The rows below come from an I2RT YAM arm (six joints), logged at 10 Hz.
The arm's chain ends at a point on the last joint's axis. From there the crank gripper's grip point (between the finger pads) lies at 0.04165 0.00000 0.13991 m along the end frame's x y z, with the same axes.
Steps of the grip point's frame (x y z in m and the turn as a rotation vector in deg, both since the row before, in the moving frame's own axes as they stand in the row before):
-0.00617 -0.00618 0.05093 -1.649 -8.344 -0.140
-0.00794 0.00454 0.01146 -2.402 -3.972 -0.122
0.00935 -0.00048 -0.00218 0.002 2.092 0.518
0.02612 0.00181 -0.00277 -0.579 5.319 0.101
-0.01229 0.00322 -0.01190 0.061 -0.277 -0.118
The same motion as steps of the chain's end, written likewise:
0.01457 -0.01020 0.04642 -1.649 -8.344 -0.140
0.00184 -0.00130 0.00903 -2.402 -3.972 -0.122
0.00427 -0.00087 -0.00057 0.002 2.092 0.518
0.01333 0.00033 0.00170 -0.579 5.319 0.101
-0.01161 0.00345 -0.01210 0.061 -0.277 -0.118

